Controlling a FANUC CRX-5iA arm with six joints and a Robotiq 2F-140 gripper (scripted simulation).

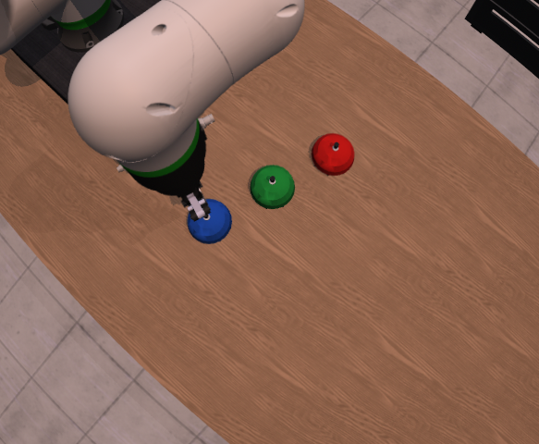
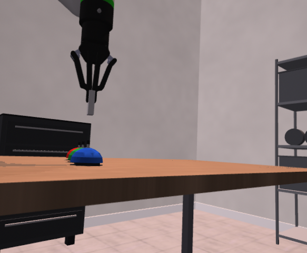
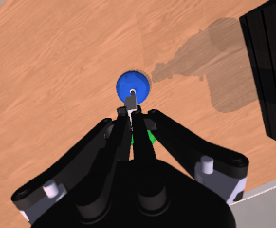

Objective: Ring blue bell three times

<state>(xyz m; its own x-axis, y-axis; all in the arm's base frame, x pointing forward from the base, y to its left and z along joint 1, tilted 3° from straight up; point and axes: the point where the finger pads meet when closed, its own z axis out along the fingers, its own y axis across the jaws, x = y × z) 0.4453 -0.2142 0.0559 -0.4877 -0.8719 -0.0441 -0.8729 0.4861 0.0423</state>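
The blue bell lies 13 cm below my hand. Round my hand: green bell (7 cm ahead, 12 cm to the left, 13 cm below); then red bell (13 cm ahead, 24 cm to the left, 13 cm below).
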